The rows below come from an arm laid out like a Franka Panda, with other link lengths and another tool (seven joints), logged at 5 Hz.
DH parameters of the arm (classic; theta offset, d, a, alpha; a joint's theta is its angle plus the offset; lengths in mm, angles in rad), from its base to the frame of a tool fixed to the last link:
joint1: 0 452.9 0 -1.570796
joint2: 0 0 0 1.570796
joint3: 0 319.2 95.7 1.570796
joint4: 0 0 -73.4 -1.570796
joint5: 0 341.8 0 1.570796
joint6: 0 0 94.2 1.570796
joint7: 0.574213 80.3 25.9 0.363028
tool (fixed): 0 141.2 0 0
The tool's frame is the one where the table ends.
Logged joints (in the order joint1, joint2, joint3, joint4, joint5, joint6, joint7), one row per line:
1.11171, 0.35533, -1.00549, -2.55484, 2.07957, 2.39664, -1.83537
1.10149, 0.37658, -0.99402, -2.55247, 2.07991, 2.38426, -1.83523
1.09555, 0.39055, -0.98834, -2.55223, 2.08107, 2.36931, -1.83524
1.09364, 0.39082, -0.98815, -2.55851, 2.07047, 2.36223, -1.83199
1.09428, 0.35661, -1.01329, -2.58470, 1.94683, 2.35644, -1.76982
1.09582, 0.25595, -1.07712, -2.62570, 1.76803, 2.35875, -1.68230
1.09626, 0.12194, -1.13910, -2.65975, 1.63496, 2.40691, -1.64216
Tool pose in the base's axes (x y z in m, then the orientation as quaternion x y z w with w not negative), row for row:
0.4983, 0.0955, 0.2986, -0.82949, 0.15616, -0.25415, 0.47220
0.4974, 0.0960, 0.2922, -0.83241, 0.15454, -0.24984, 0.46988
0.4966, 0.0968, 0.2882, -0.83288, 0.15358, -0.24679, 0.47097
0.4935, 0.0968, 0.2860, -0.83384, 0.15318, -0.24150, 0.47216
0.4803, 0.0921, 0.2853, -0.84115, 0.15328, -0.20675, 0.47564
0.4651, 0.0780, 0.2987, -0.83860, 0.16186, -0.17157, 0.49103
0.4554, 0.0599, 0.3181, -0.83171, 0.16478, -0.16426, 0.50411
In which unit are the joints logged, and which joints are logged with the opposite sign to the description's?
The joints are logged in radians. Opposite sign: none.
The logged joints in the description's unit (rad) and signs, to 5 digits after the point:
1.11171, 0.35533, -1.00549, -2.55484, 2.07957, 2.39664, -1.83537
1.10149, 0.37658, -0.99402, -2.55247, 2.07991, 2.38426, -1.83523
1.09555, 0.39055, -0.98834, -2.55223, 2.08107, 2.36931, -1.83524
1.09364, 0.39082, -0.98815, -2.55851, 2.07047, 2.36223, -1.83199
1.09428, 0.35661, -1.01329, -2.58470, 1.94683, 2.35644, -1.76982
1.09582, 0.25595, -1.07712, -2.62570, 1.76803, 2.35875, -1.68230
1.09626, 0.12194, -1.13910, -2.65975, 1.63496, 2.40691, -1.64216

